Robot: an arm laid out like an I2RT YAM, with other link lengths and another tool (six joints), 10 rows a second.
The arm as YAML. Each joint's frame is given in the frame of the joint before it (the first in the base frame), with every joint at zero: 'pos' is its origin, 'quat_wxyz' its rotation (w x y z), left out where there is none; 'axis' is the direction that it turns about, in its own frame. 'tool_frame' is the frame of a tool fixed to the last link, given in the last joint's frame.
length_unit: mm
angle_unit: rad
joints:
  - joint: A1
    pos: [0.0, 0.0, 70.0]
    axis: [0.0, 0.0, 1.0]
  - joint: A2
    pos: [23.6, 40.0, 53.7]
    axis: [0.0, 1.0, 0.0]
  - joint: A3
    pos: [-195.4, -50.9, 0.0]
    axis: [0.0, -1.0, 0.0]
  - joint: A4
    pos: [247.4, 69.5, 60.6]
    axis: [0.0, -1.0, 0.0]
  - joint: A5
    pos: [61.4, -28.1, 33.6]
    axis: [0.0, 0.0, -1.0]
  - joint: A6
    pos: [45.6, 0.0, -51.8]
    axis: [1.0, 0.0, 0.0]
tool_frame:
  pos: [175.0, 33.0, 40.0]
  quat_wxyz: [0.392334, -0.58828, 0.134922, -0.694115]
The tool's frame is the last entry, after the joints.
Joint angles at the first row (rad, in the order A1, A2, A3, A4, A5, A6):
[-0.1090 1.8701 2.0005 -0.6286 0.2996 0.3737]
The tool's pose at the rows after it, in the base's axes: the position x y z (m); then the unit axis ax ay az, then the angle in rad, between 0 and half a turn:
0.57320 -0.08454 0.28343 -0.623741 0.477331 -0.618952 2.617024
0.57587 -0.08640 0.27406 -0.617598 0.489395 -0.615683 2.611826
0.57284 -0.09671 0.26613 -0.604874 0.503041 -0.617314 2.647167
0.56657 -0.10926 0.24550 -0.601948 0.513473 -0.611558 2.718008
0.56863 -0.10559 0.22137 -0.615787 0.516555 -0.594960 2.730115
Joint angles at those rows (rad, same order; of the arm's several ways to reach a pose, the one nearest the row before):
[-0.1103 1.8779 1.9708 -0.6112 0.3057 0.3831]
[-0.1101 1.8899 1.9566 -0.5964 0.3070 0.4117]
[-0.1101 1.8930 1.9367 -0.5891 0.3509 0.4370]
[-0.1097 1.8974 1.8916 -0.5830 0.4136 0.4437]
[-0.1049 1.9190 1.8640 -0.5768 0.4084 0.4428]

